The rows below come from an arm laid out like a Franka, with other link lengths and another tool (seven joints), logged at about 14 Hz.
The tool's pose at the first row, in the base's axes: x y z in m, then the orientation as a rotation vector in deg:
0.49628 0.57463 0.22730 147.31 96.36 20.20
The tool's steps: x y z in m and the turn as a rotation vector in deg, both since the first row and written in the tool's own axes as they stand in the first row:
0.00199 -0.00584 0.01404 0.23 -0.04 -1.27
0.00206 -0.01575 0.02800 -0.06 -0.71 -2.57
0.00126 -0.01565 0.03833 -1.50 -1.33 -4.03
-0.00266 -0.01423 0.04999 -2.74 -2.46 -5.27
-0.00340 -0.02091 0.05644 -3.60 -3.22 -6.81
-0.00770 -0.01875 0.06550 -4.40 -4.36 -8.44
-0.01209 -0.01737 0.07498 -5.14 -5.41 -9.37
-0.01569 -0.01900 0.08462 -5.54 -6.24 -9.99
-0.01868 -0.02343 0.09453 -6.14 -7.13 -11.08
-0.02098 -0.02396 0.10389 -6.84 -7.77 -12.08
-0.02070 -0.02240 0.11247 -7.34 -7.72 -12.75
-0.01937 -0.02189 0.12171 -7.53 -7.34 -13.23
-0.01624 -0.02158 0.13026 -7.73 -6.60 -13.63
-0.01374 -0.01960 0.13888 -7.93 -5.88 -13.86
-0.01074 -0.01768 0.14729 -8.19 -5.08 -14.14
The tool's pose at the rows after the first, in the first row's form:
0.49483 0.57999 0.21300 146.27 98.04 19.91
0.48898 0.58525 0.19780 144.66 99.21 19.16
0.49099 0.58534 0.18764 142.12 99.84 19.33
0.49329 0.58216 0.17589 139.80 100.13 18.69
0.48840 0.58475 0.16840 137.54 101.09 18.23
0.49065 0.58071 0.15924 135.14 102.02 17.25
0.49226 0.57694 0.14953 133.48 102.21 16.38
0.49150 0.57513 0.13930 132.40 102.34 15.57
0.48852 0.57504 0.12844 130.71 102.82 14.82
0.48919 0.57395 0.11887 129.11 103.21 14.46
0.49255 0.57428 0.11083 128.14 103.62 14.84
0.49552 0.57605 0.10214 127.64 104.14 15.42
0.49884 0.57948 0.09438 127.30 104.71 16.47
0.50344 0.58166 0.08673 127.12 105.08 17.51
0.50813 0.58430 0.07935 126.86 105.49 18.68

